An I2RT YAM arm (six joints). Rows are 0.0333 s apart.
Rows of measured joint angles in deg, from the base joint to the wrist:
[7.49 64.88 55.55 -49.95 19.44 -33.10]
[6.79 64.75 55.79 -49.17 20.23 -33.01]
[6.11 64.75 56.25 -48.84 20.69 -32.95]
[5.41 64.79 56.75 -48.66 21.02 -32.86]
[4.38 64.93 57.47 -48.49 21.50 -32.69]
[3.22 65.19 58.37 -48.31 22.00 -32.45]
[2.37 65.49 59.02 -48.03 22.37 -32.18]
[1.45 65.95 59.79 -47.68 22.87 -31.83]
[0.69 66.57 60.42 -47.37 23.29 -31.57]
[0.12 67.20 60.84 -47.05 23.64 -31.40]
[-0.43 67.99 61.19 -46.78 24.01 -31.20]
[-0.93 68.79 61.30 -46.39 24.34 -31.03]
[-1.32 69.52 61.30 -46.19 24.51 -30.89]
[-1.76 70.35 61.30 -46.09 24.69 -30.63]
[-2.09 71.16 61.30 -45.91 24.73 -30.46]
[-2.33 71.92 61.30 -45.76 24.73 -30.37]
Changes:
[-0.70 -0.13 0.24 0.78 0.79 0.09]
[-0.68 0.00 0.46 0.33 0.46 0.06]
[-0.70 0.04 0.50 0.18 0.33 0.09]
[-1.03 0.14 0.72 0.17 0.48 0.17]
[-1.16 0.26 0.90 0.18 0.50 0.24]
[-0.85 0.30 0.65 0.28 0.37 0.27]
[-0.92 0.46 0.77 0.35 0.50 0.35]
[-0.76 0.62 0.63 0.31 0.42 0.26]
[-0.57 0.63 0.42 0.32 0.35 0.17]
[-0.55 0.79 0.35 0.27 0.37 0.20]
[-0.50 0.80 0.11 0.39 0.33 0.17]
[-0.39 0.73 0.00 0.20 0.17 0.14]
[-0.44 0.83 0.00 0.10 0.18 0.26]
[-0.33 0.81 0.00 0.18 0.04 0.17]
[-0.24 0.76 0.00 0.15 0.00 0.09]

